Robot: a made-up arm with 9 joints. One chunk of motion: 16 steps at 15 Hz.
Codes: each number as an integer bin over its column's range. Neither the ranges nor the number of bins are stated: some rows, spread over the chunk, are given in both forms.
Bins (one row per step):
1: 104 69 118 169 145 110
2: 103 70 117 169 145 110
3: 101 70 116 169 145 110
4: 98 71 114 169 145 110
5: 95 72 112 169 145 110
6: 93 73 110 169 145 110
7: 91 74 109 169 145 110
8: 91 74 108 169 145 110
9: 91 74 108 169 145 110
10: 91 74 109 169 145 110
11: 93 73 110 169 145 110
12: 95 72 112 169 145 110
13: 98 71 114 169 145 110
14: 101 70 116 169 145 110
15: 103 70 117 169 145 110
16: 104 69 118 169 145 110
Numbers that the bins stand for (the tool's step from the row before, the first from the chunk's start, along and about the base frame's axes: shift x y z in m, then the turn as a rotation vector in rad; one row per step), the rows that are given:
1: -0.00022 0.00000 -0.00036 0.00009 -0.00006 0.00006
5: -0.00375 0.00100 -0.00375 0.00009 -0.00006 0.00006
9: -0.00531 0.00167 -0.00601 0.00009 -0.00006 0.00006
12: -0.00375 0.00100 -0.00375 0.00009 -0.00006 0.00006
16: -0.00022 0.00000 -0.00036 0.00009 -0.00006 0.00006
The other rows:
2: -0.00061 0.00033 -0.00093 0.00009 -0.00006 0.00006
3: -0.00139 0.00033 -0.00149 0.00009 -0.00006 0.00006
4: -0.00257 0.00067 -0.00262 0.00009 -0.00006 0.00006
6: -0.00453 0.00133 -0.00488 0.00009 -0.00006 0.00006
7: -0.00531 0.00167 -0.00545 0.00009 -0.00006 0.00006
8: -0.00531 0.00167 -0.00601 0.00009 -0.00006 0.00006
10: -0.00531 0.00167 -0.00545 0.00009 -0.00006 0.00006
11: -0.00453 0.00133 -0.00488 0.00009 -0.00006 0.00006
13: -0.00257 0.00067 -0.00262 0.00009 -0.00006 0.00006
14: -0.00139 0.00033 -0.00149 0.00009 -0.00006 0.00006
15: -0.00061 0.00033 -0.00093 0.00009 -0.00006 0.00006

